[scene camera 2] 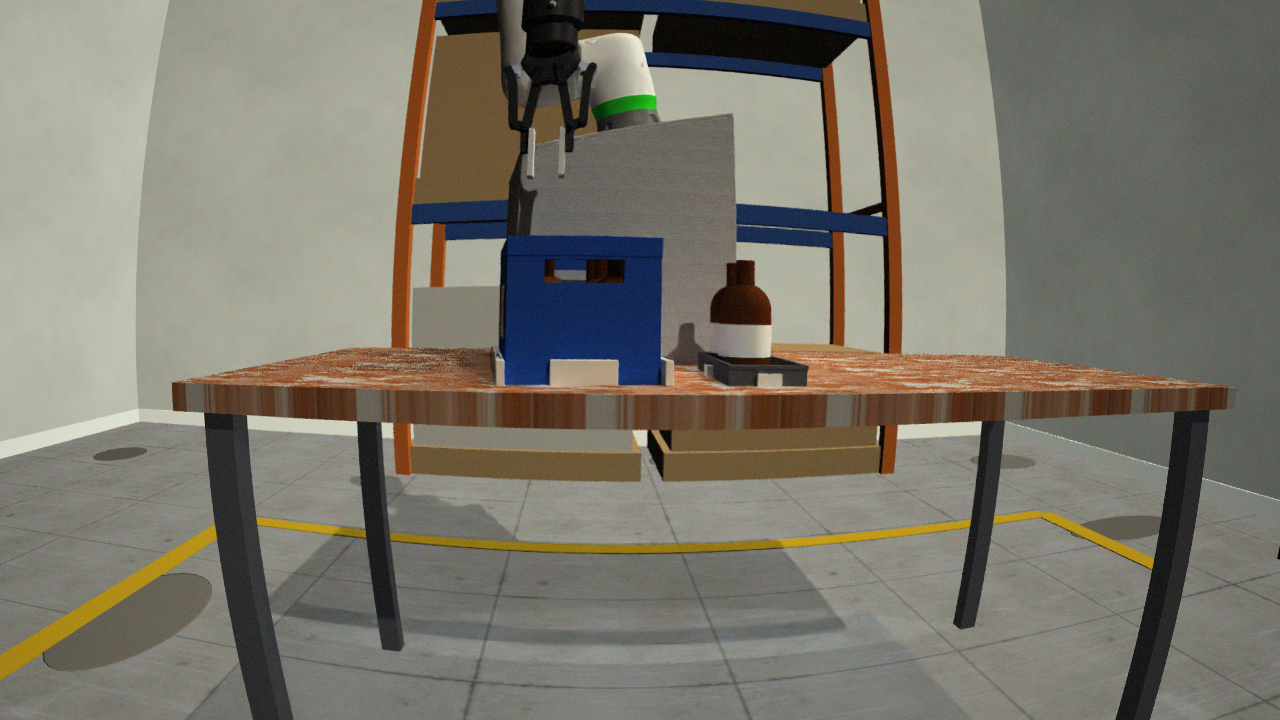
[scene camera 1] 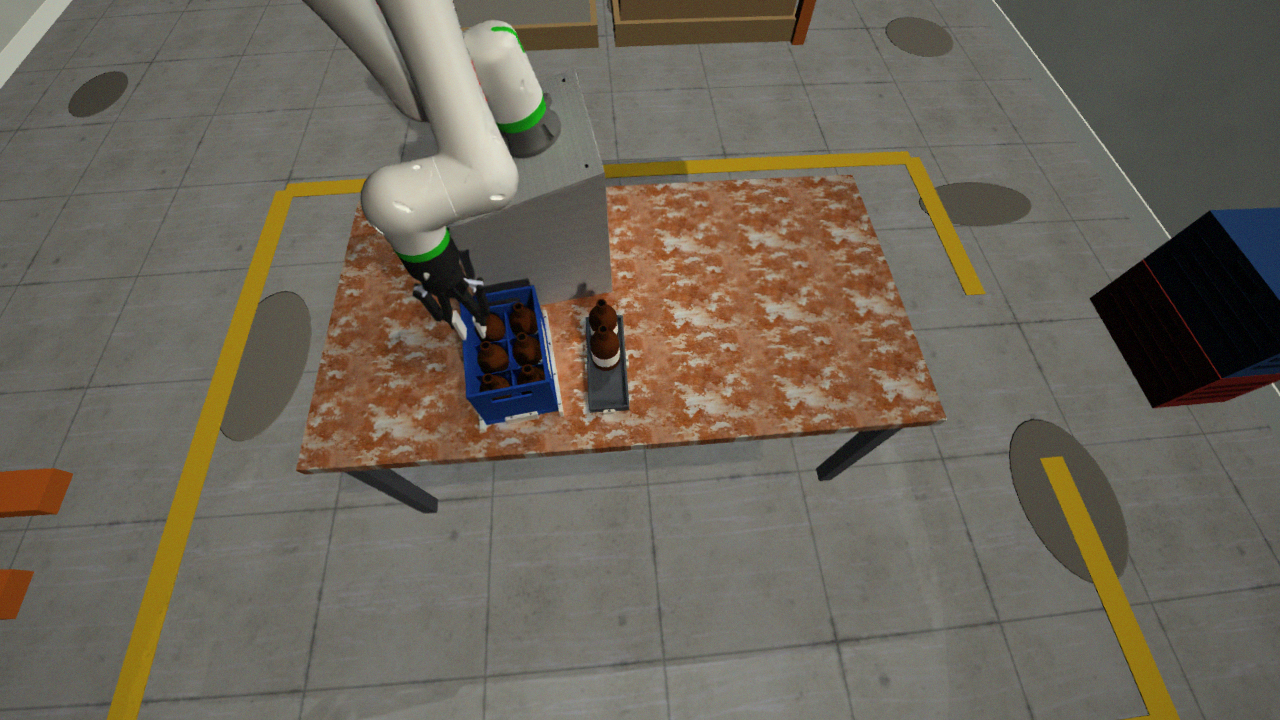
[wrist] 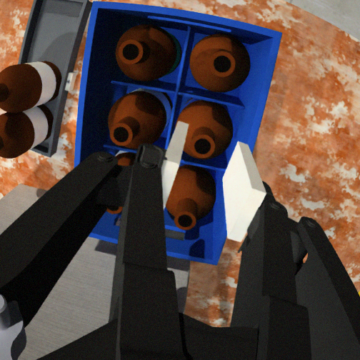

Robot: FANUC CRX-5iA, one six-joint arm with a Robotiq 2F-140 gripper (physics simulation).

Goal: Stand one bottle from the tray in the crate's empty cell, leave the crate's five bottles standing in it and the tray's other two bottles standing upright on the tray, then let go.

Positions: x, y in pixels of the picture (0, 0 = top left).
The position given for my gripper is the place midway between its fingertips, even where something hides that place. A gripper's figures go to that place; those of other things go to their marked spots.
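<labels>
Distances from the lens: my gripper point(wrist: 205, 152), 20 cm from the lens; a bottle point(wrist: 210, 130), 33 cm from the lens; another bottle point(wrist: 140, 116), 35 cm from the lens.
</labels>
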